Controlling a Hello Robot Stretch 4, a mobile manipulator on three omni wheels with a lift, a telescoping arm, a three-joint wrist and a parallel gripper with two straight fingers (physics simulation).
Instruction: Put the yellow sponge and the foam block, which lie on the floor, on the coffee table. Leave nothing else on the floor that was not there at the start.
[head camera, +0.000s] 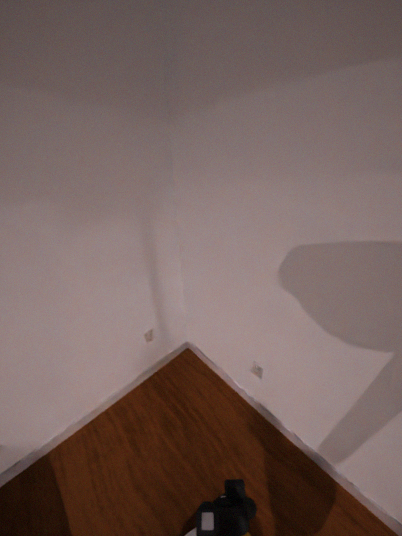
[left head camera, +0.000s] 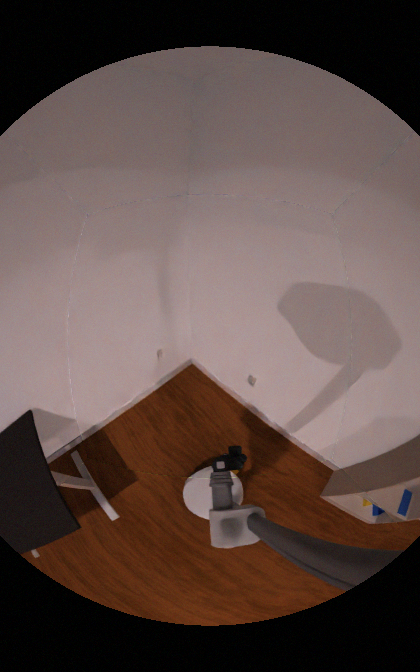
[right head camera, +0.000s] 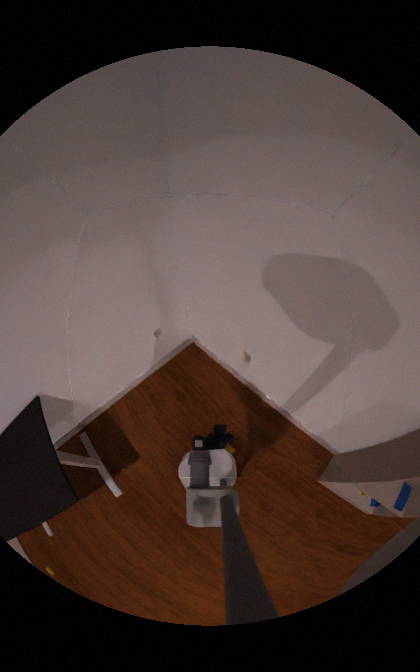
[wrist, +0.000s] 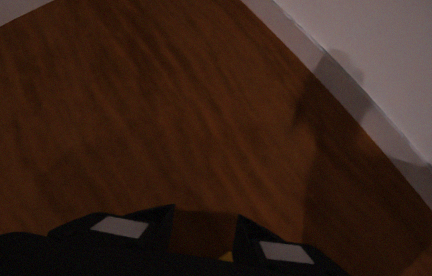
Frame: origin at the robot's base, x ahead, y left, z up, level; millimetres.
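Where they show: gripper, fingertip midpoint: (wrist: 203, 228).
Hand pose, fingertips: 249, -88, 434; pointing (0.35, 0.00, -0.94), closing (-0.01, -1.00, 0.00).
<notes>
Each offset is from my fingertips to the centre of the thing, as dx, dy, dz. "spot": to the spot under its first point. Level surfaces: height alone.
My gripper (head camera: 230, 508) (left head camera: 231, 457) (right head camera: 218, 438) (wrist: 205, 213) is open and points down at the wooden floor near the room corner. A small yellow object @(-77, -73, -439) (wrist: 226, 256) (right head camera: 230, 449) lies on the floor just under and behind the fingers; only a corner of it shows, and I cannot tell whether it is the sponge or the foam block. Nothing sits between the fingertips. A second small yellow object (right head camera: 49, 570) lies on the floor at the far left, near the black table. The coffee table is not in view.
Two white walls meet in a corner @(spot: +1020, +240, -426) (head camera: 187, 345) right ahead of me. A black table @(dz +259) (left head camera: 25, 480) (right head camera: 25, 470) on white legs stands at the left. A light shelf unit (left head camera: 370, 477) (right head camera: 367, 467) with blue and yellow items stands at the right.
</notes>
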